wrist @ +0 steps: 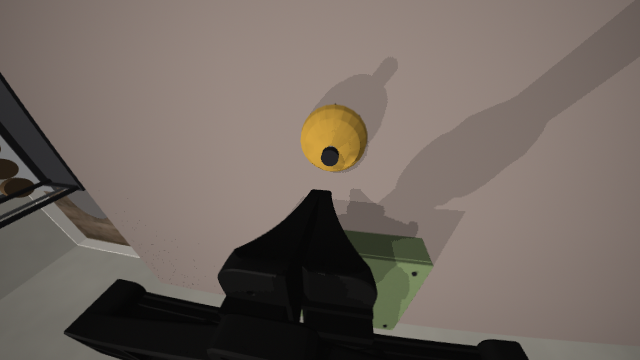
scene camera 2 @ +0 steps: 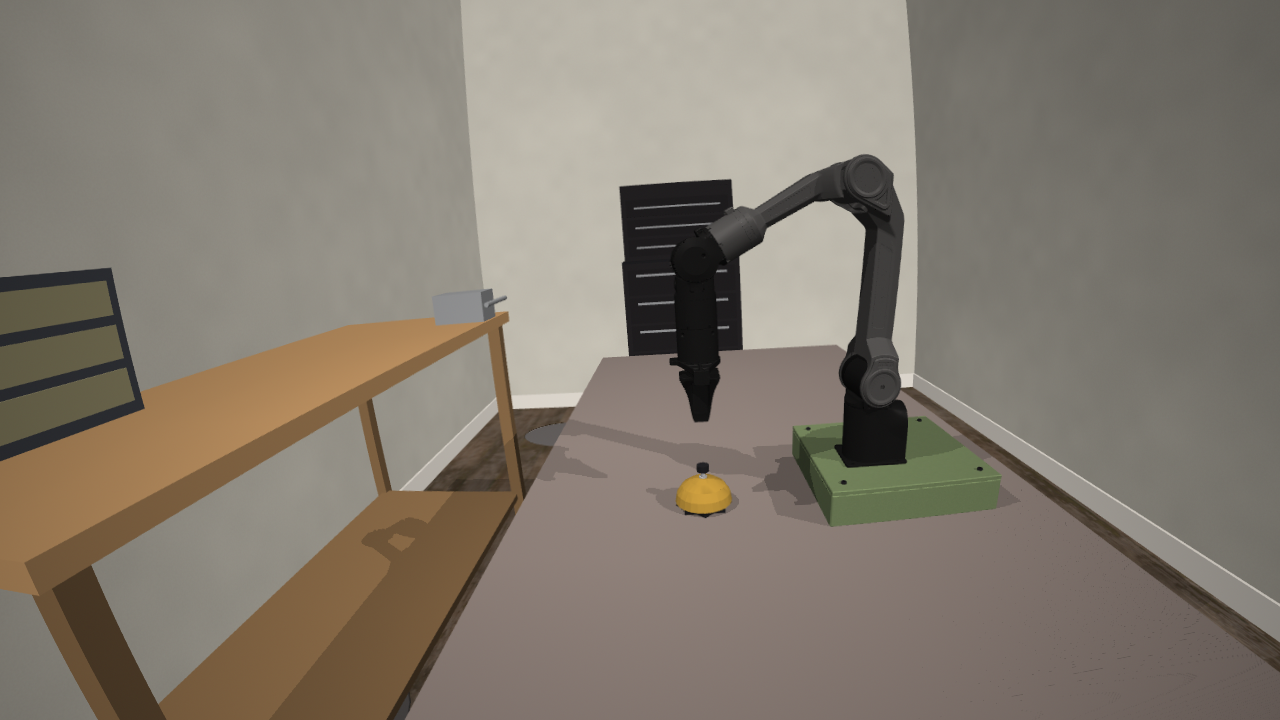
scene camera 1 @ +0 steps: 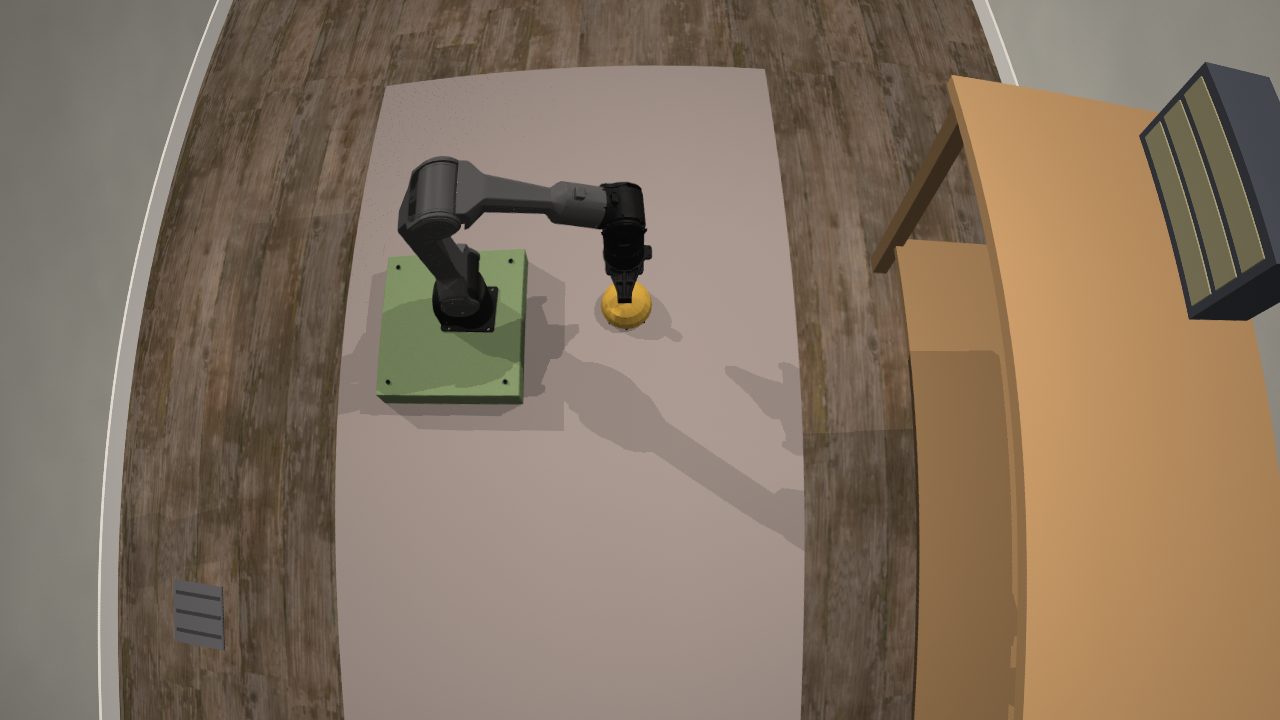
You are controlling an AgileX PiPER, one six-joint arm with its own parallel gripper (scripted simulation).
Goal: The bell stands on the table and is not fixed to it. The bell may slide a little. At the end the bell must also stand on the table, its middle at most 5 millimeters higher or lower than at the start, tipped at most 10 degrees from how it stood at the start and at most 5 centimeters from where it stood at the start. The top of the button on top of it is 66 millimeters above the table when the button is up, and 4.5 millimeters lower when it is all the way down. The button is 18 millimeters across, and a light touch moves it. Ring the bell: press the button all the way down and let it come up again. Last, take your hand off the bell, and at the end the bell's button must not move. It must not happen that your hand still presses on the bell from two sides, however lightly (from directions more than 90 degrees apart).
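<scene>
I can see my gripper (scene camera 2: pixel 701 420), and the wrist view has the gripper too (wrist: pixel 321 201), as does scene camera 1, where the gripper is at (scene camera 1: pixel 625 275). There's also a yellow dome bell (scene camera 2: pixel 709 494). You'd get the bell in the wrist view (wrist: pixel 338 126) as well, and scene camera 1 shows the bell at (scene camera 1: pixel 622 315).
</scene>
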